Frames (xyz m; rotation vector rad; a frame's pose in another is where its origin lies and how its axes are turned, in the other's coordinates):
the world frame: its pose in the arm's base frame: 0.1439 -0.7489 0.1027 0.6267 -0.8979 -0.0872
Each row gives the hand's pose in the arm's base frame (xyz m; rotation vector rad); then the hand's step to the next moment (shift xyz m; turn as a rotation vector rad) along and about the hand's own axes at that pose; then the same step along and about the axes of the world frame.
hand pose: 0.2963 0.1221 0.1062 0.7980 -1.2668 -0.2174
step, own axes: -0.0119 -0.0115 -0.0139 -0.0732 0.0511 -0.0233
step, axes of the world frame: -0.0061 -0.0083 -0.0190 -0.0562 0.0609 -0.0406
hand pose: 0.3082 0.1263 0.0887 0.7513 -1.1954 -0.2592
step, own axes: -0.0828 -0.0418 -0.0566 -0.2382 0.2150 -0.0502
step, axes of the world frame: -0.0627 -0.0279 -0.0842 -0.1871 0.2447 -0.1030
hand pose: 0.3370 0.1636 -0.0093 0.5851 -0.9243 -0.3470
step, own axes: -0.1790 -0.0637 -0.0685 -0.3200 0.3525 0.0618
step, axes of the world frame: -0.1809 -0.0398 -0.0805 -0.2508 0.4089 -0.0187
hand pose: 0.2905 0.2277 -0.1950 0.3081 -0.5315 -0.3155
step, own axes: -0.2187 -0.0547 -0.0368 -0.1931 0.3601 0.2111
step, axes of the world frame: -0.2238 -0.0169 0.0425 -0.0846 0.4451 0.0788
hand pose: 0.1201 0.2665 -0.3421 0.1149 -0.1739 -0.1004
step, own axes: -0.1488 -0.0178 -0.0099 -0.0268 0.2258 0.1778
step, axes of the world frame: -0.1178 0.0066 0.0929 0.0474 0.2840 0.0207
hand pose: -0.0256 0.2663 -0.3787 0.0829 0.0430 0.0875
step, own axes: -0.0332 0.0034 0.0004 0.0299 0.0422 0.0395
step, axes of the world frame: -0.0198 0.0075 0.0258 0.0336 0.0514 -0.0215
